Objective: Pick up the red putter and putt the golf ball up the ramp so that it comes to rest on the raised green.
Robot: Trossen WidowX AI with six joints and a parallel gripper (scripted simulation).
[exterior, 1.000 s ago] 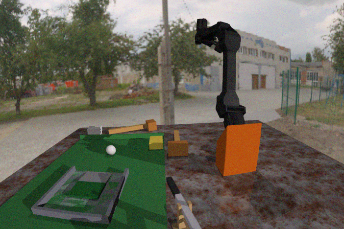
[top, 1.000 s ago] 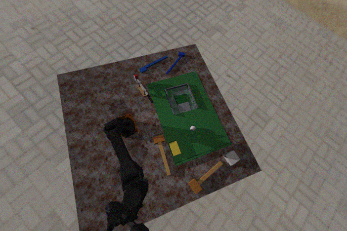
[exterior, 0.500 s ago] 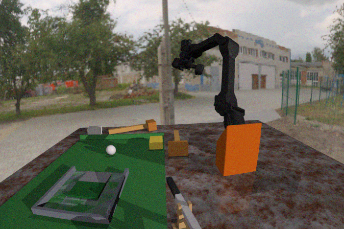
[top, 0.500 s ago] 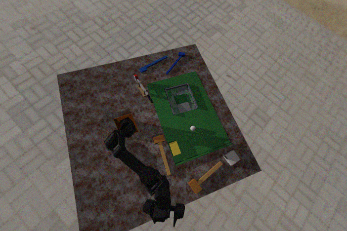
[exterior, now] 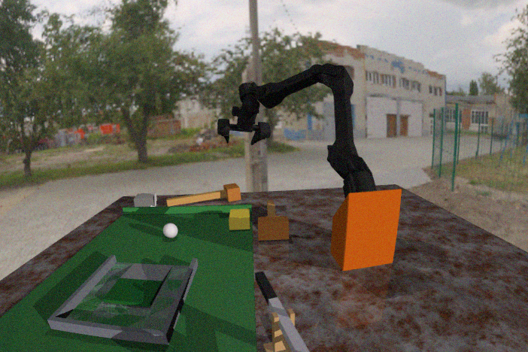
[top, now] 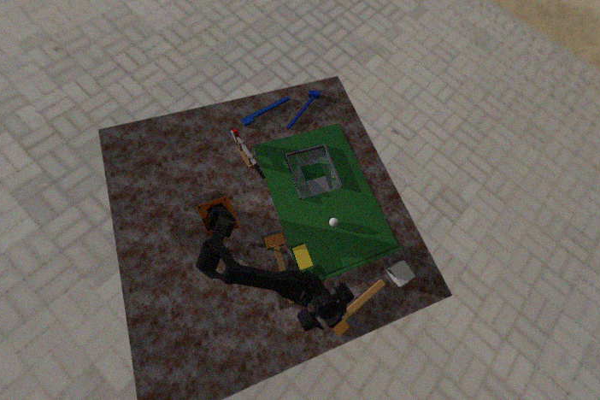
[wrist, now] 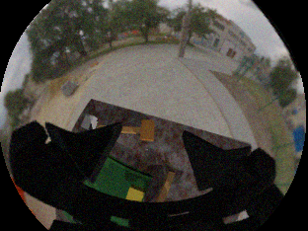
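Now: gripper tip 3 cm short of the yellow block, 25 cm to the right of it and 20 cm above it. The rest, counted from my gripper tip: white golf ball: 24 cm ahead, 32 cm to the left, 20 cm below; white cube: 39 cm ahead, 1 cm to the right, 20 cm below; green mat: 27 cm ahead, 47 cm to the left, 22 cm below.
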